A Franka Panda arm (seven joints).
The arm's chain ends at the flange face. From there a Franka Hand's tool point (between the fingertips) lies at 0.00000 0.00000 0.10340 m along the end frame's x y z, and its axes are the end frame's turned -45 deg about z.
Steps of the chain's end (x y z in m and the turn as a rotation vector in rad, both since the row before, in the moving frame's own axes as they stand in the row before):
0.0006 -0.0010 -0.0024 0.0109 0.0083 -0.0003
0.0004 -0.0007 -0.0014 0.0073 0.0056 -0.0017
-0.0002 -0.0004 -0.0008 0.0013 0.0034 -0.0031
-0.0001 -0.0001 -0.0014 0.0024 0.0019 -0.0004
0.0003 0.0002 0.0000 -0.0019 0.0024 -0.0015
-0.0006 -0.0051 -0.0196 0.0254 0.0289 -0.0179
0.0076 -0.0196 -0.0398 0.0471 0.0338 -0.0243
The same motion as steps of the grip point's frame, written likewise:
0.0025 -0.0005 -0.0024 0.0018 0.0136 -0.0003
0.0017 -0.0003 -0.0014 0.0012 0.0091 -0.0017
0.0005 -0.0003 -0.0008 -0.0015 0.0033 -0.0031
0.0003 -0.0002 -0.0014 0.0004 0.0030 -0.0004
0.0001 0.0007 0.0000 -0.0030 0.0004 -0.0015
0.0072 -0.0038 -0.0197 -0.0025 0.0384 -0.0179
0.0251 -0.0095 -0.0400 0.0094 0.0572 -0.0243

